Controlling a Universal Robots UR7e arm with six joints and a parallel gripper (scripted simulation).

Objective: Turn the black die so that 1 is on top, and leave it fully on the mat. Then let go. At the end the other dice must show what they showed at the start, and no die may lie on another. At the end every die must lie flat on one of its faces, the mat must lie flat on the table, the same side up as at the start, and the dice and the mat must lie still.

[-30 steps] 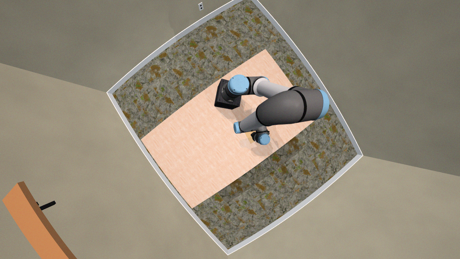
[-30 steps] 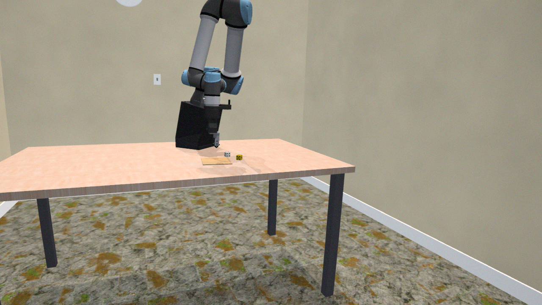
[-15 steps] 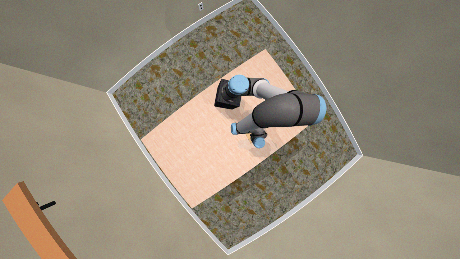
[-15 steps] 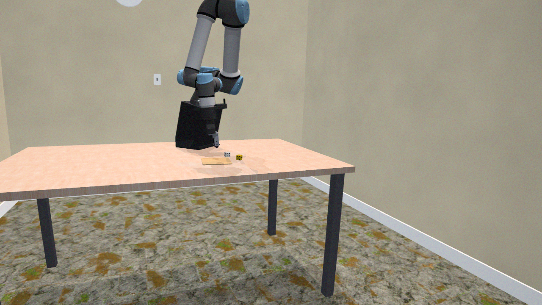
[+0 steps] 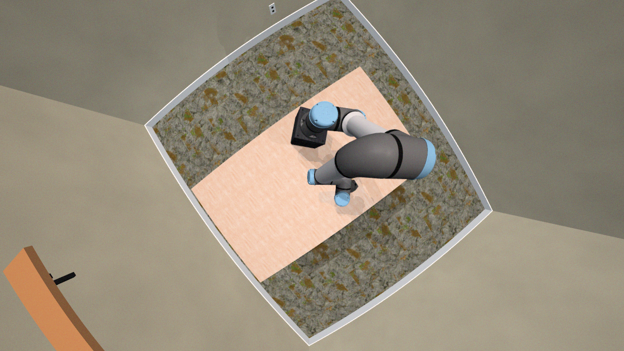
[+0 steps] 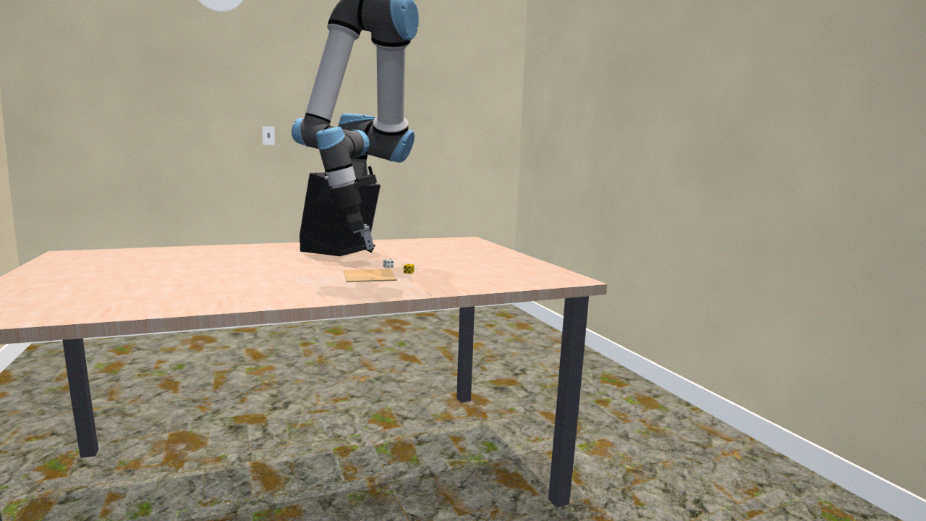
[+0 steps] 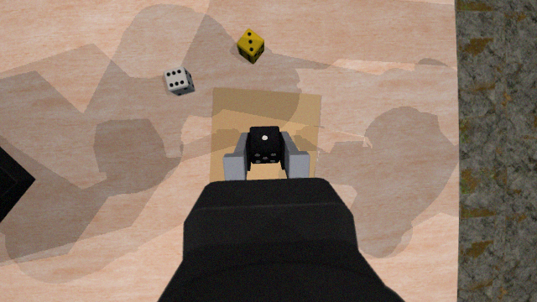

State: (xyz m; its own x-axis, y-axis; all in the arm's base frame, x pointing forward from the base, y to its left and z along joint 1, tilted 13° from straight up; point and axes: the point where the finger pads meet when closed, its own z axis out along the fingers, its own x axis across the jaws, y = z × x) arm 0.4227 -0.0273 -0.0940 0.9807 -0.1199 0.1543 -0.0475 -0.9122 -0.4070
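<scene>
Now: hand 1 cm above the black die. The rest, counted from my hand: tan mat: 10 cm below; then white die: 9 cm behind, 9 cm to the left, 9 cm below; then yellow die: 13 cm to the left, 9 cm below.
</scene>
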